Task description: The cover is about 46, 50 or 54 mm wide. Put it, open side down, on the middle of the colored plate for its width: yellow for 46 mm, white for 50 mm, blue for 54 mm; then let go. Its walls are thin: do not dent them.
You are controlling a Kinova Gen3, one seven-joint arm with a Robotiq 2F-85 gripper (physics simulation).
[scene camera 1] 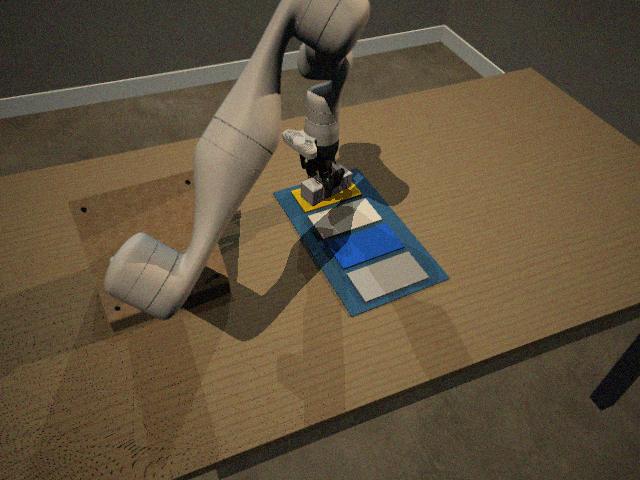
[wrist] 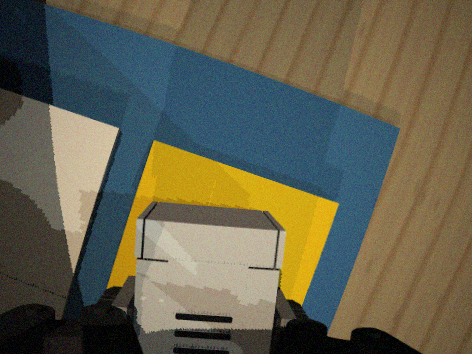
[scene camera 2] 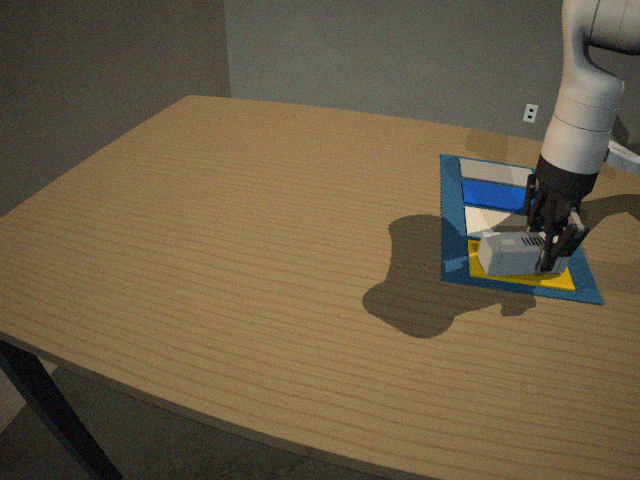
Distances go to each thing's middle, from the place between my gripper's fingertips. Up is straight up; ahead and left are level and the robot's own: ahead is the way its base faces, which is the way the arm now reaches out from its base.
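The white plate (scene camera 1: 338, 220) sits 1 cm ahead of my hand, 9 cm to the right of it and 1 cm below it. Counted from my hand again, the dark blue mat (scene camera 2: 455, 268) is 1 cm ahead, 14 cm to the right and 1 cm below, while the yellow plate (scene camera 2: 562, 281) is 2 cm ahead and 1 cm below. As for the light grey cover (scene camera 2: 500, 253), my hand is 2 cm short of it and 1 cm below it.
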